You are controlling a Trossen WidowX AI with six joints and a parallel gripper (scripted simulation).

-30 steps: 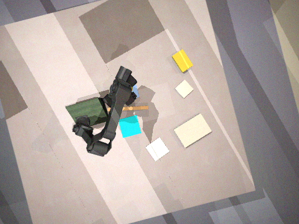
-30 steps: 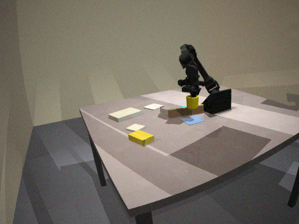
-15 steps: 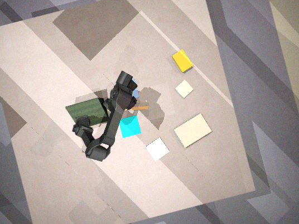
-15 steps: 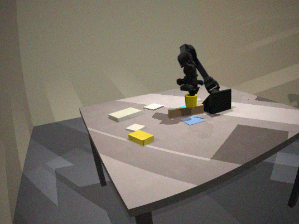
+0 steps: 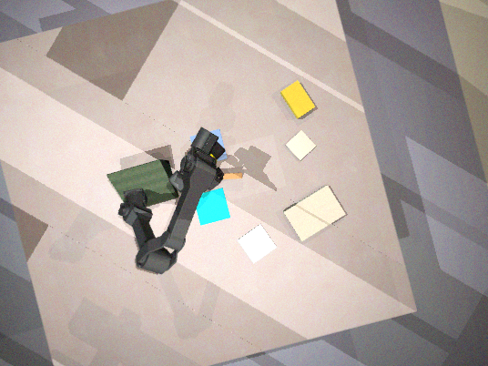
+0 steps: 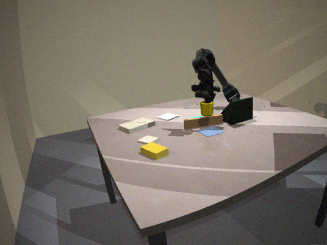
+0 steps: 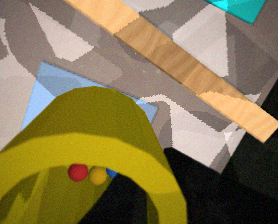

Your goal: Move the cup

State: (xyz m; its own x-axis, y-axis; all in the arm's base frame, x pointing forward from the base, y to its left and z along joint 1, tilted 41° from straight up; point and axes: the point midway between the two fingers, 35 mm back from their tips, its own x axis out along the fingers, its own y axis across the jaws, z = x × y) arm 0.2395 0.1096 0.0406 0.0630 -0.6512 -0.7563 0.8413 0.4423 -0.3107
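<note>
The cyan pad lies 150 mm to the right of my gripper tip and 120 mm below it. From my gripper tip the other things lie so: orange marble (20 mm ahead, 30 mm to the left, 20 mm below); then red marble (30 mm ahead, 30 mm to the left, 20 mm below); then yellow cup (20 mm ahead, 20 mm to the left).
</note>
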